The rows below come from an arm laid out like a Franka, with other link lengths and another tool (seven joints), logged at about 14 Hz.
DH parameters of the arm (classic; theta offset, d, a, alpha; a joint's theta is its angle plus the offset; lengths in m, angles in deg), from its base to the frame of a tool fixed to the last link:
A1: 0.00 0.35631 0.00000 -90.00
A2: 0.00 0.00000 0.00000 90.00
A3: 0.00 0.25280 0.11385 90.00
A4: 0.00 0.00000 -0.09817 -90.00
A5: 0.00 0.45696 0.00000 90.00
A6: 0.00 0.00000 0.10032 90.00
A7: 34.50 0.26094 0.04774 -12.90
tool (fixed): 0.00 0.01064 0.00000 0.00
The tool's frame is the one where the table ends.
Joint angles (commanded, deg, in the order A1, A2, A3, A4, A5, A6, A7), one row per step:
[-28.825, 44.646, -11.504, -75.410, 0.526, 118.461, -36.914]
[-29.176, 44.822, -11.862, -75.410, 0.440, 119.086, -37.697]
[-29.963, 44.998, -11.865, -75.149, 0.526, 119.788, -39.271]
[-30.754, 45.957, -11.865, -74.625, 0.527, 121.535, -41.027]
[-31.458, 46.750, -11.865, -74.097, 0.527, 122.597, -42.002]
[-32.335, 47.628, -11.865, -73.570, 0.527, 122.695, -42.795]
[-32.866, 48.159, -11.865, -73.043, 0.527, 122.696, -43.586]
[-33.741, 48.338, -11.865, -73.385, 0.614, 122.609, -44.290]
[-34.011, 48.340, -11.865, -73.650, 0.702, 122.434, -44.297]
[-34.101, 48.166, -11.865, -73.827, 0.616, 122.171, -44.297]
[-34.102, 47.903, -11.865, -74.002, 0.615, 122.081, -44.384]
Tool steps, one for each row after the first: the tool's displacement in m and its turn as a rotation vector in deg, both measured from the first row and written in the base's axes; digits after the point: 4 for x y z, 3 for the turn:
[-0.0045, -0.0089, -0.0003, -0.496, -0.087, 0.297]
[-0.0076, -0.0188, 0.0014, -0.810, -0.567, 1.158]
[-0.0089, -0.0303, -0.0029, -1.608, -1.282, 2.423]
[-0.0117, -0.0398, -0.0064, -2.142, -1.685, 2.912]
[-0.0207, -0.0485, -0.0137, -2.017, -1.308, 2.918]
[-0.0249, -0.0540, -0.0162, -2.010, -1.157, 3.253]
[-0.0370, -0.0608, -0.0228, -1.518, -0.661, 2.968]
[-0.0421, -0.0620, -0.0260, -1.169, -0.394, 2.596]
[-0.0445, -0.0623, -0.0259, -1.019, -0.164, 2.487]
[-0.0447, -0.0622, -0.0241, -0.984, -0.178, 2.533]

